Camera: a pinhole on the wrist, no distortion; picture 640 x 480 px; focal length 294.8 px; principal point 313.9 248.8 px. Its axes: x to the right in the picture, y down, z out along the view. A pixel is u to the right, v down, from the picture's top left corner.
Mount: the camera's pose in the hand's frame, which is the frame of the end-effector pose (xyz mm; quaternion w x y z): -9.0 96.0 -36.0 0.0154 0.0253 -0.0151 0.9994
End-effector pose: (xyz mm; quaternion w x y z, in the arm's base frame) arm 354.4 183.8 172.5 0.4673 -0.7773 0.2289 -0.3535
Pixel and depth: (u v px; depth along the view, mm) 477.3 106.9 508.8
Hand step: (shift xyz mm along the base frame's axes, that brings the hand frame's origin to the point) 202.3 302.4 -537.1
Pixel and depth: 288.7 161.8 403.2
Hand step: 307.9 81.7 -277.7
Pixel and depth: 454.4 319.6 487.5
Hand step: 209.2 423.7 -191.9
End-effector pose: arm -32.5 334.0 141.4 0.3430 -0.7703 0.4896 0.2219
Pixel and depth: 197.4 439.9 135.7
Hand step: 17.8 40.3 -96.3
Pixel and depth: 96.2 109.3 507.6
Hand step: -114.8 14.1 -671.6
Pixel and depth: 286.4 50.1 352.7
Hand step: -272.8 118.4 -347.4
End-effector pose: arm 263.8 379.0 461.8 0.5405 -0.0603 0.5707 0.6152
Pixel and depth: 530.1 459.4 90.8
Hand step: 38.0 6.7 88.9
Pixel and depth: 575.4 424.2 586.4
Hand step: 702.5 70.0 382.9
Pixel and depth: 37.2 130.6 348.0
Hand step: -133.9 482.0 4.6
